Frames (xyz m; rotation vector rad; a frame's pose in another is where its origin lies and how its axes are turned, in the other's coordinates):
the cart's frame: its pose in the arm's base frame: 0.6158 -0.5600 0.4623 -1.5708 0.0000 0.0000
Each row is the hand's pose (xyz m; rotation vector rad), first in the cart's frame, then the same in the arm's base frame.
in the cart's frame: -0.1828 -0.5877 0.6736 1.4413 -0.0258 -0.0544
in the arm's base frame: 0.4330 0.1136 1.0500 -0.1291 -0.0520 -0.0185
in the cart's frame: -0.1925 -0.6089 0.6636 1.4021 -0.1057 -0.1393
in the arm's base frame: 0.4233 0.1036 1.0712 -0.1651 -0.1595 -0.0219
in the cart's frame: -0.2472 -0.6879 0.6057 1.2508 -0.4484 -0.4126
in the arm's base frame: 0.3686 0.0457 1.1502 -0.2754 -0.5704 0.0237
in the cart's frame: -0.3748 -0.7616 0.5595 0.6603 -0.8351 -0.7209
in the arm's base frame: 0.2410 -0.0005 1.2239 -0.7515 -1.1071 0.0813
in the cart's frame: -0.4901 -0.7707 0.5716 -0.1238 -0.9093 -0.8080
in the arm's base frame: 0.1257 0.0116 1.2330 -1.4754 -1.3562 0.0800
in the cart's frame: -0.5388 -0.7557 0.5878 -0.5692 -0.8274 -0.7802
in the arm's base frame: 0.0770 0.0278 1.2180 -1.9318 -1.3549 0.0398
